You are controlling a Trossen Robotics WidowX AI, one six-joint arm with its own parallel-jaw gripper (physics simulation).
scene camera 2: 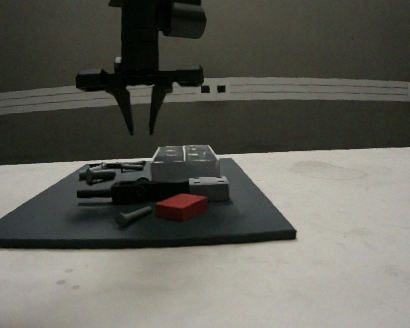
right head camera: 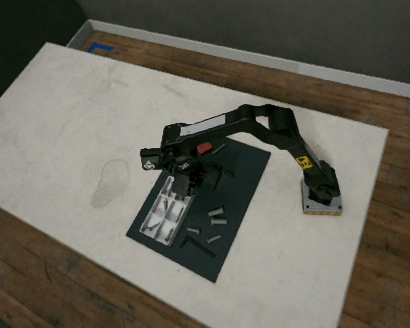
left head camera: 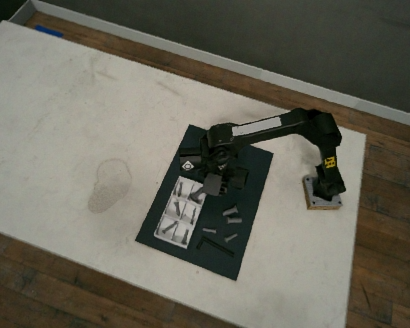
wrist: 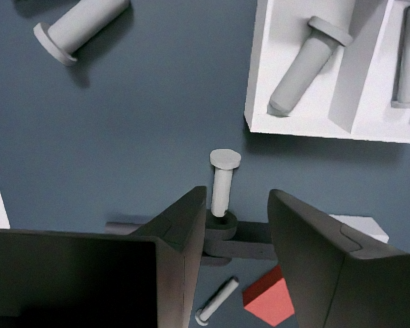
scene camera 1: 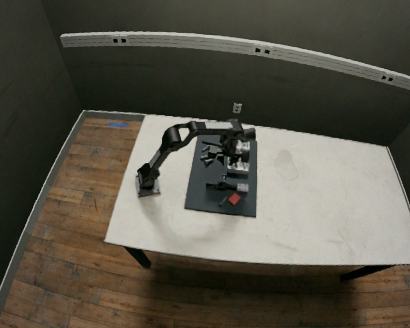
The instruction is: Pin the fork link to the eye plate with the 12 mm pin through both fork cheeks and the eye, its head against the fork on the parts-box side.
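Pixels of known places: gripper, fingertip midpoint: [scene camera 2: 141, 135] [right head camera: 197, 178] [wrist: 236, 198] [scene camera 1: 226, 165]; arm's base, link origin: [right head camera: 321, 193] [left head camera: 323, 190] [scene camera 1: 147, 183].
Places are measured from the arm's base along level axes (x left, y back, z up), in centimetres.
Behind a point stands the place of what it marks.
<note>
A grey headed pin [wrist: 221, 187] @(y -36.1, x 10.2, z -0.5 cm) [scene camera 1: 224, 178] @(y -36.3, x 10.2, z -0.5 cm) lies across the joint's parts-box side. Its tip is at the hole in the near fork cheek, with its head and most of its shank outside. The black fork link's rod [scene camera 2: 95, 193] @(y -30.8, x 5.0, z -0.6 cm) points left. The dark eye plate [scene camera 2: 167, 190] @(y -40.3, x 5.2, z -0.5 cm) runs right from the fork to a light grey block [scene camera 2: 210, 188] @(y -45.8, x 4.1, z -0.1 cm) [scene camera 1: 242, 187] @(y -45.5, x 6.1, z 0.5 cm) [wrist: 362, 226] @(y -46.6, x 8.2, z -0.5 cm). How deep the tip sits is unclear. My gripper [scene camera 2: 142, 134] @(y -36.1, x 13.5, z 6.1 cm) [wrist: 236, 198] @(y -36.1, x 13.5, z 6.1 cm) is open and empty, above the joint. The arm hides the joint in the left head view.
The white parts box [scene camera 2: 185, 171] @(y -42.4, x 15.2, z 0.0 cm) [wrist: 300, 130] @(y -39.6, x 15.2, z 1.4 cm) holds several pins. A red block [scene camera 2: 182, 207] @(y -42.6, x -2.9, z -0.4 cm) [wrist: 270, 300] @(y -41.6, x 0.0, z -0.3 cm) and a thin pin [scene camera 2: 134, 216] @(y -37.3, x -2.7, z -1.3 cm) [wrist: 217, 301] @(y -37.3, x -1.5, z -1.0 cm) lie on the joint's other side. Loose pins and a black hex key [left head camera: 217, 246] @(y -27.2, x 31.6, z -1.0 cm) [right head camera: 200, 248] @(y -26.6, x 31.8, z -1.0 cm) lie on the dark mat [left head camera: 250, 200] @(y -22.2, x 12.7, z -1.9 cm).
</note>
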